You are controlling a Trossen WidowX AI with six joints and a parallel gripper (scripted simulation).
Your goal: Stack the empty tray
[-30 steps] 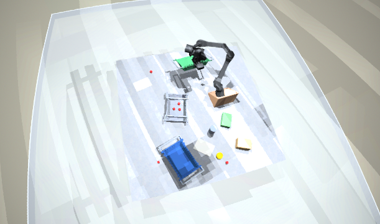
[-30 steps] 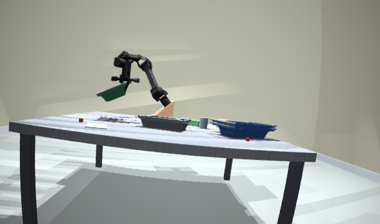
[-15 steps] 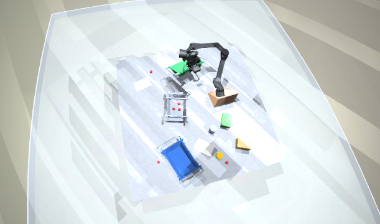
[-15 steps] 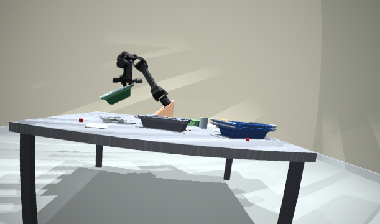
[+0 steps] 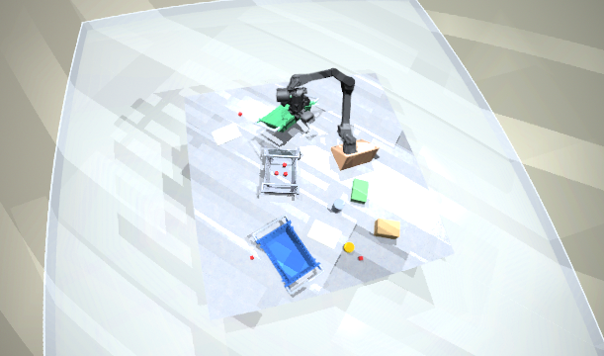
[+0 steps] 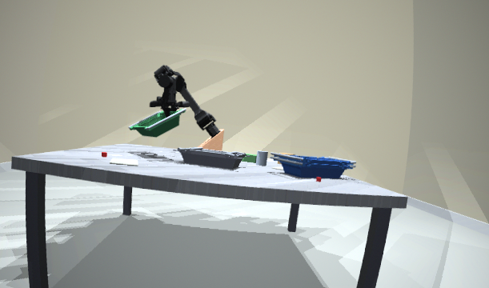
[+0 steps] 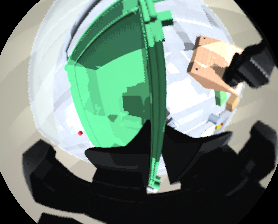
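Now: gripper tip 7 cm to the left of the green tray and 4 cm short of it. From my gripper tip the other things lie so: grey cylinder 47 cm to the left, 13 cm below, 11 cm behind; yellow disc 69 cm to the left, 16 cm below, 10 cm behind; green block 41 cm to the left, 26 cm behind, 15 cm below.
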